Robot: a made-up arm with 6 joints. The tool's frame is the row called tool. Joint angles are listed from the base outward. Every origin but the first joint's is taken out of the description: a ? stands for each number. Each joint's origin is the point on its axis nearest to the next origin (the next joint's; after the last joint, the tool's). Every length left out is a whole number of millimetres.
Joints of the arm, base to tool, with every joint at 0 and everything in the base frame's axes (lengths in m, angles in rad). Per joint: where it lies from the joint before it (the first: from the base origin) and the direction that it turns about. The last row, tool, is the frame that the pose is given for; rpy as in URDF.
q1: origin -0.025 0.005 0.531 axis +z
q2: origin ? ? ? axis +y
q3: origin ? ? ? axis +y
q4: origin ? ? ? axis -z
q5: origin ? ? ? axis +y
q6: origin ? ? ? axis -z
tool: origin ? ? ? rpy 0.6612 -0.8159 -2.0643
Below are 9 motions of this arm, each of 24 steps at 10 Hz.
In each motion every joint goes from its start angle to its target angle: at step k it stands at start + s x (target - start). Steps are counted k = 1, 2, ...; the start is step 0. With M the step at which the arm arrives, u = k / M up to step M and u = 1 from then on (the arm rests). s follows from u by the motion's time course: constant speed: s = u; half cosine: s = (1 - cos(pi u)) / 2; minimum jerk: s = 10 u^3 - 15 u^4 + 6 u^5.
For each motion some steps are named. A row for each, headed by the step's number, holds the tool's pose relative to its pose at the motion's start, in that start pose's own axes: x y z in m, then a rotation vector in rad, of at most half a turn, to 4 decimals.
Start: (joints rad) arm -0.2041 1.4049 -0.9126 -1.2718 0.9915 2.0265
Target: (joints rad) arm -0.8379 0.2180 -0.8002 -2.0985 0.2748 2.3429
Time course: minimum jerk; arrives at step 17
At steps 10, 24:
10: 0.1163 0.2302 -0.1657 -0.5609 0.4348 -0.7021
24: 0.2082 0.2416 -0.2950 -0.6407 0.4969 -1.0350

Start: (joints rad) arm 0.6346 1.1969 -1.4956 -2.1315 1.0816 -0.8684
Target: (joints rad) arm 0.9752 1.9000 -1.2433 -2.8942 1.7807 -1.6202
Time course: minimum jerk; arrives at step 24
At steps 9, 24:
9: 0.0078 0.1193 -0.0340 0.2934 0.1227 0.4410
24: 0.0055 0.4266 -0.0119 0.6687 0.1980 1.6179

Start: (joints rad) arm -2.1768 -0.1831 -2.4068 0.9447 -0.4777 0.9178
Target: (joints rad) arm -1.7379 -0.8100 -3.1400 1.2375 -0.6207 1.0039
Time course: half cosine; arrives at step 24
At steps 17, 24:
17: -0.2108 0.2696 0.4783 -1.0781 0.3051 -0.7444
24: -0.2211 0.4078 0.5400 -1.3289 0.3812 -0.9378

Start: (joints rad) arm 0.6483 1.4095 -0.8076 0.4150 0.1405 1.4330
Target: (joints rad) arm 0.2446 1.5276 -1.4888 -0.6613 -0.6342 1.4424
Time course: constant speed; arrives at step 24
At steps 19, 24:
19: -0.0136 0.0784 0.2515 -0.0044 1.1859 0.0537
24: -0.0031 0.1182 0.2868 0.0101 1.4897 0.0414

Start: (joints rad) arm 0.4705 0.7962 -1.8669 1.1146 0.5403 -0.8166
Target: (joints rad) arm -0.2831 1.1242 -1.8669 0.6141 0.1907 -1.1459
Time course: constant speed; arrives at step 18
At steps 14, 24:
14: 0.4016 -0.0282 -0.2261 0.2299 -0.5693 0.2943
24: 0.5234 -0.0619 -0.2449 0.2386 -0.6930 0.4041

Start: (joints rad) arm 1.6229 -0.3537 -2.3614 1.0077 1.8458 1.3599
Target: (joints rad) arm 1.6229 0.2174 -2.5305 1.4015 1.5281 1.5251
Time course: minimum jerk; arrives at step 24
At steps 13, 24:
13: -0.1365 0.1173 -0.0264 -0.3766 0.0067 0.0217
24: -0.2281 0.2084 -0.0796 -0.6760 0.0004 -0.0006

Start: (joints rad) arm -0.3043 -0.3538 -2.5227 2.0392 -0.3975 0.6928
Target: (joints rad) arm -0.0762 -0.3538 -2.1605 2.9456 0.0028 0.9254
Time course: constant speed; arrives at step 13
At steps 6, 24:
6: 0.0087 0.0561 -0.0896 -0.2287 -0.5010 -0.3242
24: 0.0548 0.1114 -0.1674 -0.5758 -0.9415 -0.7928

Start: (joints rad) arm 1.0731 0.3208 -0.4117 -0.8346 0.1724 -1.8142
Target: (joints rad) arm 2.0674 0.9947 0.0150 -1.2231 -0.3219 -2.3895
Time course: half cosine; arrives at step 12
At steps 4, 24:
4: -0.0589 0.0920 -0.0446 0.4752 0.2171 0.1325
24: -0.2178 0.2808 0.0877 1.7966 0.8056 0.1360

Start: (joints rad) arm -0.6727 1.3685 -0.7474 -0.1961 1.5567 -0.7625
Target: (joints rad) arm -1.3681 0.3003 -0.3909 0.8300 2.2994 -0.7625
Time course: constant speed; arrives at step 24
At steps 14, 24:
14: -0.0526 -0.1012 0.1604 0.4570 0.7376 -0.4520
24: -0.0798 -0.1983 0.2411 1.0163 1.2221 -0.5403

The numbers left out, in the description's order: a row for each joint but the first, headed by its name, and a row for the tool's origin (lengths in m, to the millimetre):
q2: -0.024 0.041 0.000
q3: 0.045 0.000 0.366
q4: 0.046 0.000 -0.341
q5: -0.018 0.028 0.000
q6: 0.083 0.000 -0.106
tool: 0.001 -0.006 0.000

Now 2 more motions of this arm.
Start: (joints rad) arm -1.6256 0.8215 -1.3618 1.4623 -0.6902 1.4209
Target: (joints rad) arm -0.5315 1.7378 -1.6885 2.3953 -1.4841 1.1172
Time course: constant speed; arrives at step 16
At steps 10, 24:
10: 0.2210 0.2094 -0.2476 0.4539 0.4696 0.0231
24: 0.2423 0.4064 -0.3295 0.6240 0.9554 0.0404

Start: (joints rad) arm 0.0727 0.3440 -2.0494 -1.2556 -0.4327 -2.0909
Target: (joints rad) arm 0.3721 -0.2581 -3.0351 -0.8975 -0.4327 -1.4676
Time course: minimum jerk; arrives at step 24
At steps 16, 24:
16: 0.5499 -0.2835 0.3144 -0.9101 -0.4791 0.9377
24: 0.7094 -0.2231 0.4177 -1.0581 -0.7101 1.2171

